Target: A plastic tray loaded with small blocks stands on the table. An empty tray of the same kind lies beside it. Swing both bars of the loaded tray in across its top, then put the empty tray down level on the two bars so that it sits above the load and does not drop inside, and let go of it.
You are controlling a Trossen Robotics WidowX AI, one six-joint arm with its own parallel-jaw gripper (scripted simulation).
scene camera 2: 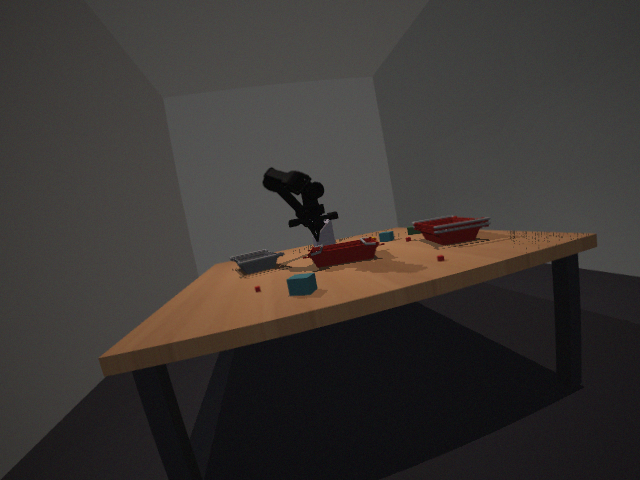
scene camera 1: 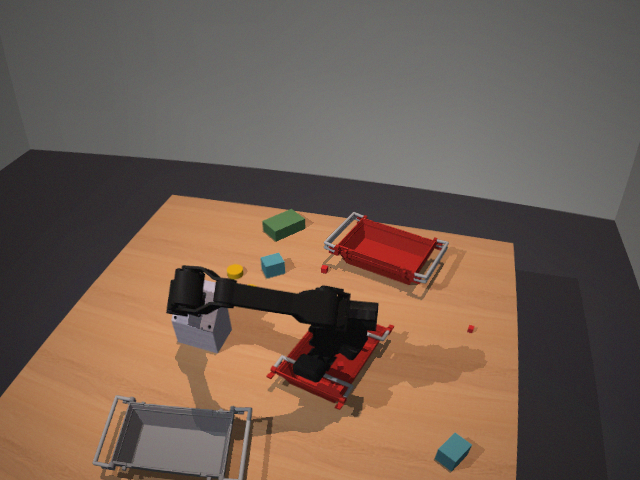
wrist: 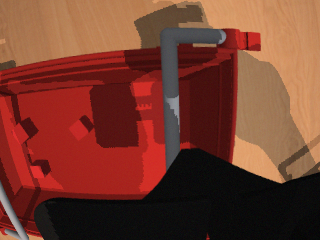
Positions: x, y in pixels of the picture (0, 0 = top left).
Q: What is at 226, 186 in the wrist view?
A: My gripper.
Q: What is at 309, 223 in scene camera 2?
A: My gripper.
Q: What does my gripper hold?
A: Nothing.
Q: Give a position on a green block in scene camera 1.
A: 288, 222
